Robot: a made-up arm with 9 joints. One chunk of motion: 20 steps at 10 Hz.
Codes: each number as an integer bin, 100 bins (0 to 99) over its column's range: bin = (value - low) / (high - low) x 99, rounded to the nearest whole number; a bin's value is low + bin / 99 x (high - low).
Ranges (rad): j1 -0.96..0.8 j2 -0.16..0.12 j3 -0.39..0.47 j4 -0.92..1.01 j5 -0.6..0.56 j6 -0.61..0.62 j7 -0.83..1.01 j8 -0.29..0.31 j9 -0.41..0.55
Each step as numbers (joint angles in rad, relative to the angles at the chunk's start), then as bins.
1 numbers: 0.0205 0.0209 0.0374 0.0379 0.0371 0.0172 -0.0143 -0.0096 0.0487
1 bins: 55 64 49 49 54 50 44 46 47
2 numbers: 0.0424 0.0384 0.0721 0.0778 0.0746 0.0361 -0.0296 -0.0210 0.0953
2 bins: 56 70 53 51 58 52 43 44 52
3 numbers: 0.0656 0.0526 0.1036 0.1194 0.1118 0.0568 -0.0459 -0.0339 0.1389
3 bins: 58 75 57 53 61 54 42 42 57
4 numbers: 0.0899 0.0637 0.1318 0.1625 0.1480 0.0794 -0.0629 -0.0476 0.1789
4 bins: 59 79 60 56 64 55 41 40 61
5 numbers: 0.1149 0.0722 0.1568 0.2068 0.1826 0.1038 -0.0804 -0.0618 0.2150
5 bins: 60 82 63 58 67 57 40 38 64
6 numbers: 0.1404 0.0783 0.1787 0.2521 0.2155 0.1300 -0.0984 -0.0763 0.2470
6 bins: 62 84 65 60 70 60 39 35 68
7 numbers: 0.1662 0.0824 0.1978 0.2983 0.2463 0.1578 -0.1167 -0.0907 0.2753
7 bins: 63 86 68 62 72 62 38 33 71
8 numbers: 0.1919 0.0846 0.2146 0.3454 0.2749 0.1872 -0.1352 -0.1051 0.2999
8 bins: 65 86 70 65 75 64 37 31 73
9 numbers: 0.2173 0.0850 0.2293 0.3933 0.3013 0.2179 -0.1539 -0.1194 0.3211
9 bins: 66 87 71 67 77 67 36 28 75
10 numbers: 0.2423 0.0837 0.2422 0.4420 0.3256 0.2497 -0.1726 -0.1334 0.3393
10 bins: 68 86 73 70 79 69 35 26 77
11 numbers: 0.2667 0.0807 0.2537 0.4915 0.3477 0.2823 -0.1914 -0.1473 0.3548
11 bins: 69 85 74 72 81 72 34 24 79
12 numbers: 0.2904 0.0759 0.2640 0.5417 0.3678 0.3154 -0.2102 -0.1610 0.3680
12 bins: 70 83 75 75 83 74 33 21 80
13 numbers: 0.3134 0.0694 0.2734 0.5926 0.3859 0.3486 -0.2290 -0.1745 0.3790
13 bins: 72 81 76 78 84 77 32 19 81
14 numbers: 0.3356 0.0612 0.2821 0.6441 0.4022 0.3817 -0.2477 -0.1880 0.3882
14 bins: 73 78 77 80 86 80 31 17 82
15 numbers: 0.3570 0.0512 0.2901 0.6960 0.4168 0.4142 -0.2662 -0.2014 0.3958
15 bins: 74 75 78 83 87 82 30 15 83
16 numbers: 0.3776 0.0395 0.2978 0.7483 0.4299 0.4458 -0.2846 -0.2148 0.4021
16 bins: 75 71 79 86 88 85 29 12 84
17 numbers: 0.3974 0.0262 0.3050 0.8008 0.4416 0.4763 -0.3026 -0.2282 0.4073
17 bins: 76 66 80 88 89 87 28 10 84
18 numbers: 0.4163 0.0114 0.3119 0.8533 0.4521 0.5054 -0.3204 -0.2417 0.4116
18 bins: 77 61 81 91 90 90 27 8 85
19 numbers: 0.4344 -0.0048 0.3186 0.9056 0.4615 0.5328 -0.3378 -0.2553 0.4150
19 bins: 78 55 82 94 91 92 26 6 85
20 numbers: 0.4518 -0.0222 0.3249 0.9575 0.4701 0.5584 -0.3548 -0.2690 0.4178
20 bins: 79 49 82 96 91 94 26 3 85
